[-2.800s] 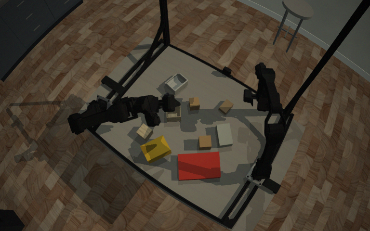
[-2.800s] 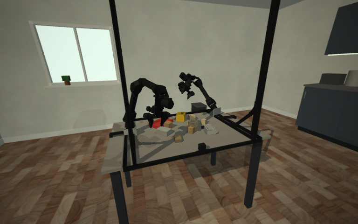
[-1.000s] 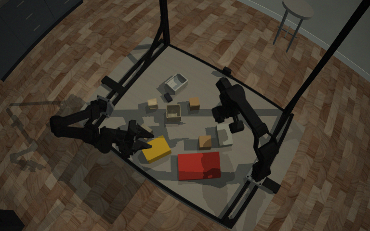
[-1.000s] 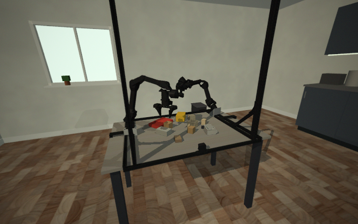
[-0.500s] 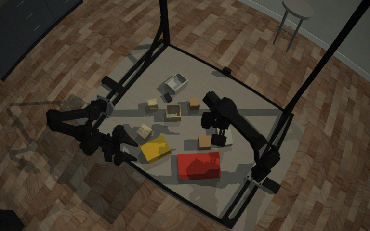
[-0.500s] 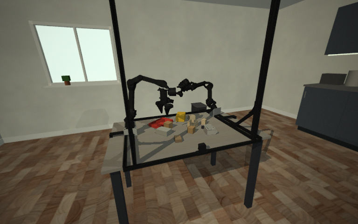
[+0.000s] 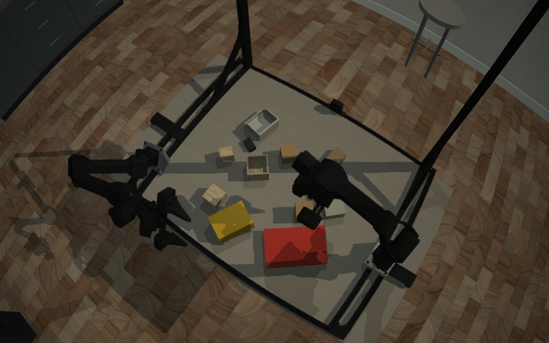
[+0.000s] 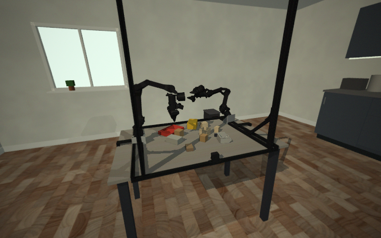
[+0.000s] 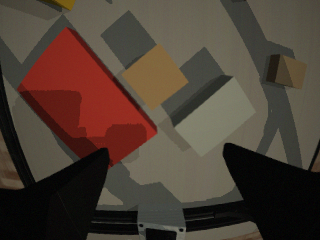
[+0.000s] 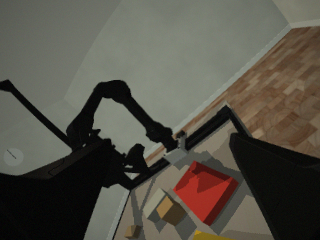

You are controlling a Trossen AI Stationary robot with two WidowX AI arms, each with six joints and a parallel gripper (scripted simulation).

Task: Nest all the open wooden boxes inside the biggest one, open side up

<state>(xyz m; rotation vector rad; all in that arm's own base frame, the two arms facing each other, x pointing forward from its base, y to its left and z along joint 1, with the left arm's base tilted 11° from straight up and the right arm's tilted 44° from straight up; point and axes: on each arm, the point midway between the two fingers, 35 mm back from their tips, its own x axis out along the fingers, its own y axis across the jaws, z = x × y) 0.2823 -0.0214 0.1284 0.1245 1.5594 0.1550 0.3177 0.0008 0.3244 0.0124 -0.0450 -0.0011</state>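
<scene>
The yellow block lies 260 mm below my right hand, 130 mm behind it and 60 mm to the left of it. Also, from my right hand: dark block (430 mm behind, 280 mm below, 20 mm to the right); then grey block (340 mm to the left, 340 mm behind, 270 mm below); then red block (290 mm to the left, 280 mm below, 150 mm behind).
</scene>
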